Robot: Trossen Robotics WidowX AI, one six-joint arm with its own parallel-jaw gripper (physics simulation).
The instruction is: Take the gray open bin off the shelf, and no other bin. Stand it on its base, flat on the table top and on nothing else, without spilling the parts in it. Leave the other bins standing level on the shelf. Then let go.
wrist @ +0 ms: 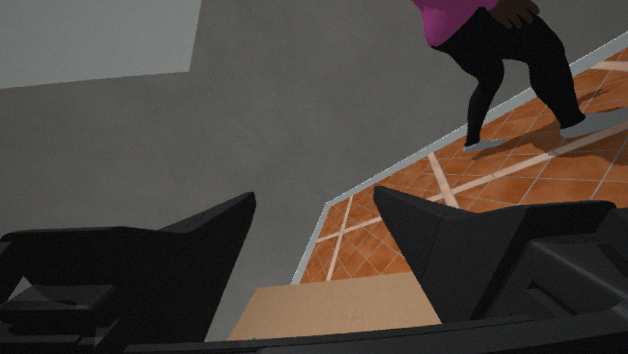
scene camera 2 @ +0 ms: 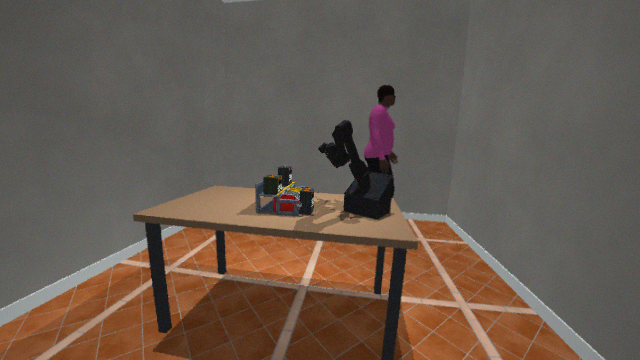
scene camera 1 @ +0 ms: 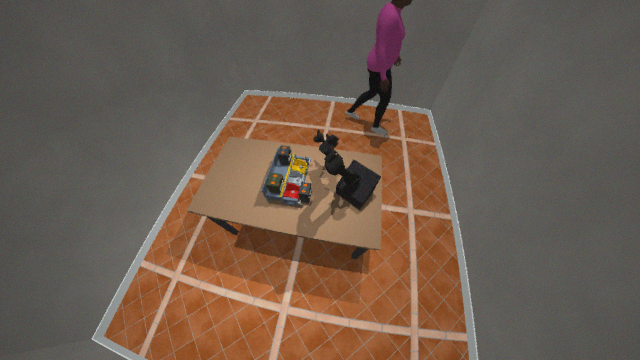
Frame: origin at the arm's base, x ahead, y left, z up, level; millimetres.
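Seen in the pictures: gripper, between the fingertips: (wrist: 315, 195) (scene camera 2: 326, 153) (scene camera 1: 322, 132); arm's base, origin of its link: (scene camera 2: 365, 183) (scene camera 1: 355, 179).
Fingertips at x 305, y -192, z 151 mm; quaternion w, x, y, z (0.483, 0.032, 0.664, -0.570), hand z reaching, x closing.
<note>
Pixels of each thing's top centre, then the offset from my fingertips to it. "*": a spot on its surface instead. Level surfaces: height alone.
- gray open bin, centre of its top: (scene camera 2: 292, 192) (scene camera 1: 293, 176) 125 mm ahead, 271 mm left, 234 mm down
- blue-gray shelf, a spot on its surface: (scene camera 2: 258, 197) * 225 mm ahead, 484 mm left, 228 mm down
- yellow bin, a spot on its surface: (scene camera 1: 300, 165) * 137 mm ahead, 128 mm left, 287 mm down
- table, height of its surface: 315 mm down
- dark green box, centre of its top: (scene camera 2: 273, 175) (scene camera 1: 274, 179) 182 mm ahead, 399 mm left, 116 mm down
- dark box, centre of its top: (scene camera 2: 307, 189) (scene camera 1: 304, 188) 9 mm back, 355 mm left, 183 mm down
- yellow bar, centre of its top: (scene camera 1: 287, 173) 160 mm ahead, 279 mm left, 203 mm down
The gray open bin (scene camera 1: 296, 177) is small in scene view 1, on the blue-gray shelf (scene camera 1: 269, 175) (scene camera 2: 258, 197), between a yellow bin (scene camera 1: 300, 165) and a red bin (scene camera 1: 292, 191) (scene camera 2: 286, 202). Its parts are too small to tell. In scene view 2 I cannot make it out clearly. The shelf stands on the table (scene camera 1: 225, 175) (scene camera 2: 200, 210) (wrist: 340, 305). My gripper (scene camera 1: 318, 135) (scene camera 2: 322, 148) (wrist: 315, 195) is open and empty, raised high above the table and apart from the bins. The bins do not show in the wrist view.
Dark boxes (scene camera 1: 284, 154) (scene camera 2: 285, 175) and a dark green box (scene camera 1: 274, 183) (scene camera 2: 272, 185) stand on the shelf's upper level. Another dark box (scene camera 1: 305, 192) (scene camera 2: 306, 201) stands by the red bin. A yellow bar (scene camera 1: 287, 181) runs along the shelf. A person (scene camera 1: 387, 40) (scene camera 2: 381, 132) (wrist: 520, 45) is beyond the table.
</note>
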